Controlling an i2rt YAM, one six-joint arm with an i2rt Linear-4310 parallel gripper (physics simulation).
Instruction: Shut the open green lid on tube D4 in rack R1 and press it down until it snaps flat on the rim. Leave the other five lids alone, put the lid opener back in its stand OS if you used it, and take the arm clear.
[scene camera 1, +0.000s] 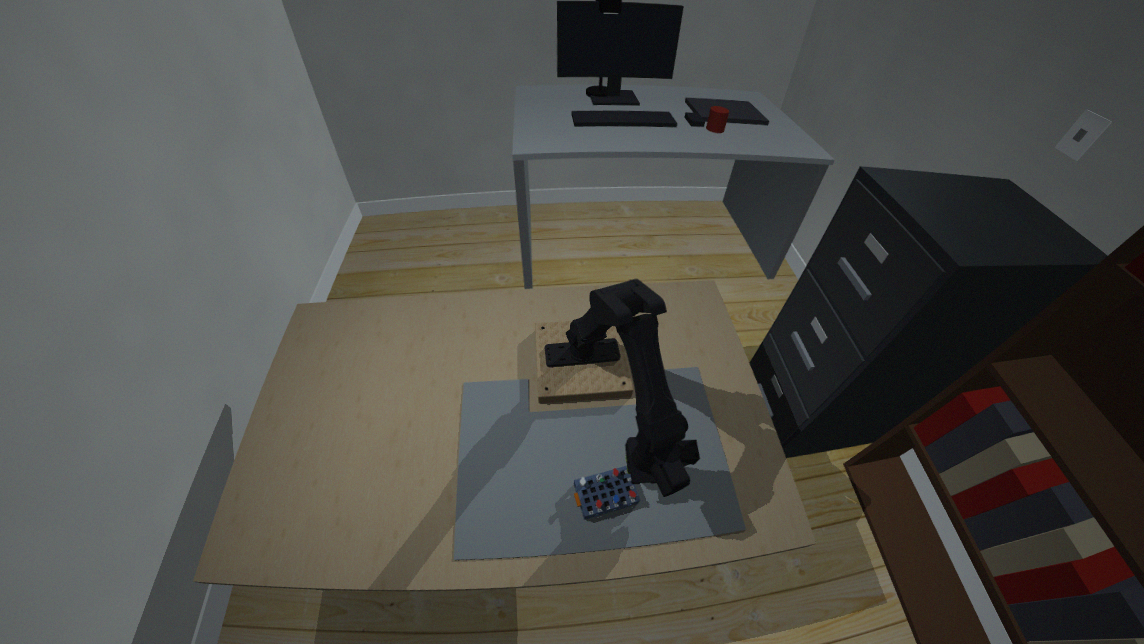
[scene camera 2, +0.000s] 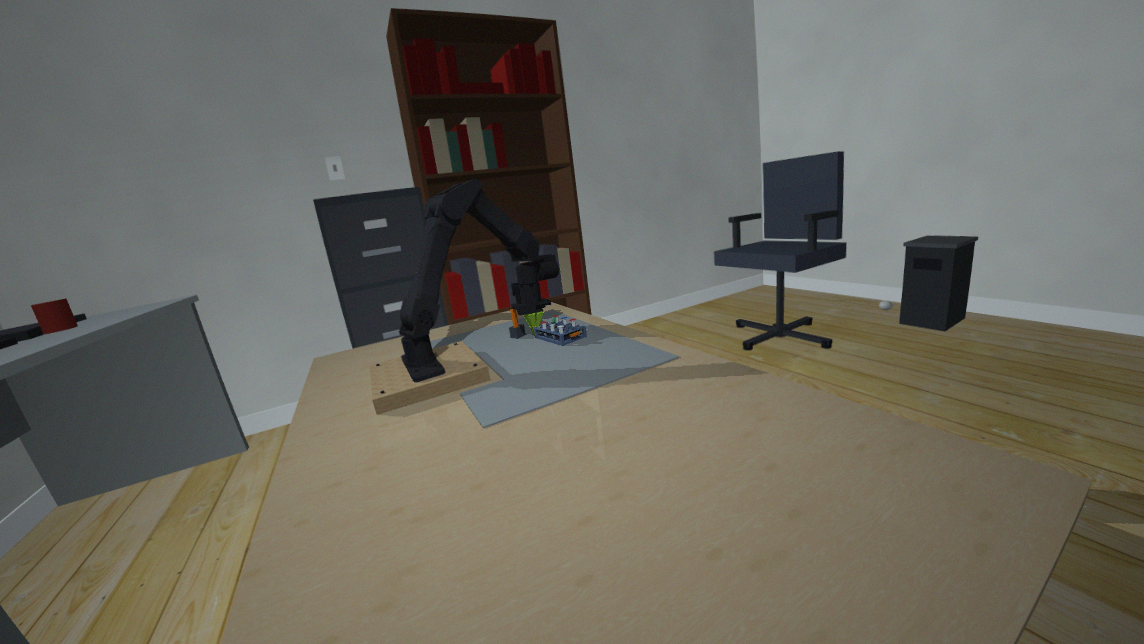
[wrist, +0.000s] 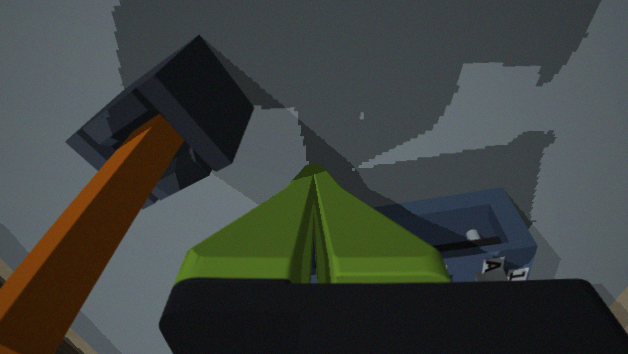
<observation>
The gripper (scene camera 2: 535, 335) is 1.18 m from the lens. A grey mat (scene camera 2: 536, 373): 0.90 m from the lens.
</observation>
